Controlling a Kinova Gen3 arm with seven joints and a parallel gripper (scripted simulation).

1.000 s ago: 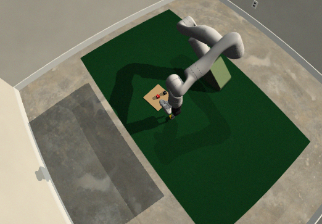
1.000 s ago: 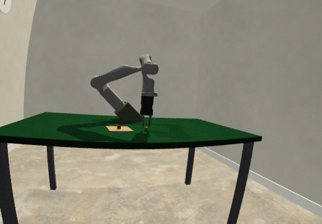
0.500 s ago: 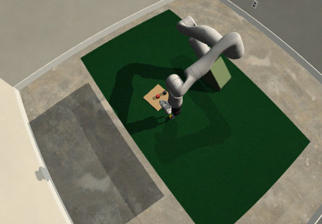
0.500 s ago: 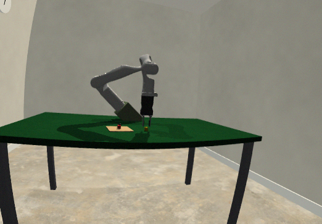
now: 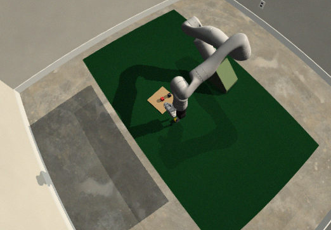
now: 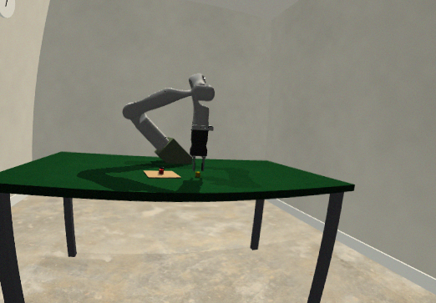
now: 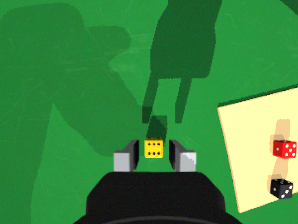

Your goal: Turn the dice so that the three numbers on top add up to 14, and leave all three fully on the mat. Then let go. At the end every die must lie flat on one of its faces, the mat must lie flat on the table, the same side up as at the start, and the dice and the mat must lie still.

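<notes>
Right now my hand is 3 cm above the yellow die. Round my hand: black die: 16 cm to the right, 7 cm behind, 3 cm below; tan mat: 16 cm to the right, 4 cm below, 2 cm behind; red die: 16 cm to the right, 3 cm below, 2 cm behind.
</notes>
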